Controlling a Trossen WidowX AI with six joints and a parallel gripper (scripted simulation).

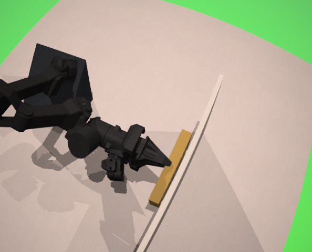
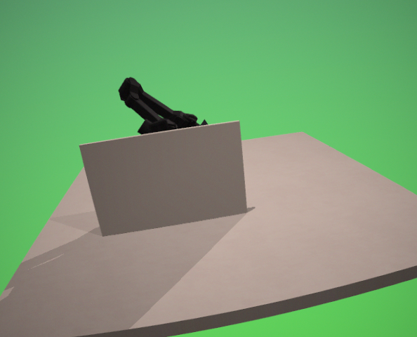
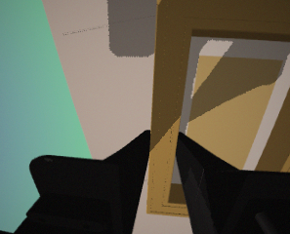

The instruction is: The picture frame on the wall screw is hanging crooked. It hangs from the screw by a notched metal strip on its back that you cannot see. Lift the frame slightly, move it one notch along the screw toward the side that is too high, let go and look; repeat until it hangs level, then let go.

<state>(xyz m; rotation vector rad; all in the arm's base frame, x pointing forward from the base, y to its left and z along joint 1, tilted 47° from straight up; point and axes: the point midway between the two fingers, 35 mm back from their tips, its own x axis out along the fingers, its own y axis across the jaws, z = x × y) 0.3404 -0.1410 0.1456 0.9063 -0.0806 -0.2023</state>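
Right now the picture frame is 5 cm below my gripper tip and 1 cm ahead of it. From my gripper tip the other things lie so: thin upright wall 7 cm below, 2 cm ahead, 1 cm to the right.
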